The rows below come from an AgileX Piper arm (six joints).
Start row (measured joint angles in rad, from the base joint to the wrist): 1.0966 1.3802 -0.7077 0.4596 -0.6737 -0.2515
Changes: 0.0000 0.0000 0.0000 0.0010 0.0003 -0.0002; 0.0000 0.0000 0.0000 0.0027 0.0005 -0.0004; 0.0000 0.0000 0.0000 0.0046 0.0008 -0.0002; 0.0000 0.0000 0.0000 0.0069 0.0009 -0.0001; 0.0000 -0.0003 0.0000 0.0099 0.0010 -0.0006; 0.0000 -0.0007 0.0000 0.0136 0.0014 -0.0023; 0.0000 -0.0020 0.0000 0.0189 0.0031 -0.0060; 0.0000 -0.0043 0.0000 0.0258 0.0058 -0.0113; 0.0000 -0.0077 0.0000 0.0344 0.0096 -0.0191; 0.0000 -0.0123 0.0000 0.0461 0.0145 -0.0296; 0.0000 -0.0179 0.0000 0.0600 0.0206 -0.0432; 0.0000 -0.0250 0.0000 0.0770 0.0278 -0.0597; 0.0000 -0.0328 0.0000 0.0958 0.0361 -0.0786; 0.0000 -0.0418 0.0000 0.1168 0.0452 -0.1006; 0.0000 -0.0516 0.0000 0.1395 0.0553 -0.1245; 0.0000 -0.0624 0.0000 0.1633 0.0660 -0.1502; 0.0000 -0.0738 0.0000 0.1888 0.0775 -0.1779; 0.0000 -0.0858 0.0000 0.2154 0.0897 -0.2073; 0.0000 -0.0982 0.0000 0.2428 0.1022 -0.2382; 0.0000 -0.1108 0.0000 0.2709 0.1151 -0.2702; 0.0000 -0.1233 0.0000 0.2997 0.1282 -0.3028; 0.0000 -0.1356 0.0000 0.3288 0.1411 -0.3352; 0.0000 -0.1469 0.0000 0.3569 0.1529 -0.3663
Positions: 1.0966 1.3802 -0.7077 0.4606 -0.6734 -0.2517; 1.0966 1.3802 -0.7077 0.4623 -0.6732 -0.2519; 1.0966 1.3802 -0.7077 0.4642 -0.6729 -0.2517; 1.0966 1.3802 -0.7077 0.4665 -0.6728 -0.2516; 1.0966 1.3799 -0.7077 0.4695 -0.6727 -0.2521; 1.0966 1.3795 -0.7077 0.4732 -0.6723 -0.2538; 1.0966 1.3782 -0.7077 0.4785 -0.6706 -0.2575; 1.0966 1.3759 -0.7077 0.4854 -0.6679 -0.2628; 1.0966 1.3725 -0.7077 0.4940 -0.6641 -0.2706; 1.0966 1.3679 -0.7077 0.5057 -0.6592 -0.2811; 1.0966 1.3623 -0.7077 0.5196 -0.6531 -0.2947; 1.0966 1.3552 -0.7077 0.5366 -0.6459 -0.3112; 1.0966 1.3474 -0.7077 0.5554 -0.6376 -0.3301; 1.0966 1.3384 -0.7077 0.5764 -0.6285 -0.3521; 1.0966 1.3286 -0.7077 0.5991 -0.6184 -0.3760; 1.0966 1.3178 -0.7077 0.6229 -0.6077 -0.4017; 1.0966 1.3064 -0.7077 0.6484 -0.5962 -0.4294; 1.0966 1.2944 -0.7077 0.6750 -0.5840 -0.4588; 1.0966 1.2820 -0.7077 0.7024 -0.5715 -0.4897; 1.0966 1.2694 -0.7077 0.7305 -0.5586 -0.5217; 1.0966 1.2569 -0.7077 0.7593 -0.5455 -0.5543; 1.0966 1.2446 -0.7077 0.7884 -0.5326 -0.5867; 1.0966 1.2333 -0.7077 0.8165 -0.5208 -0.6178
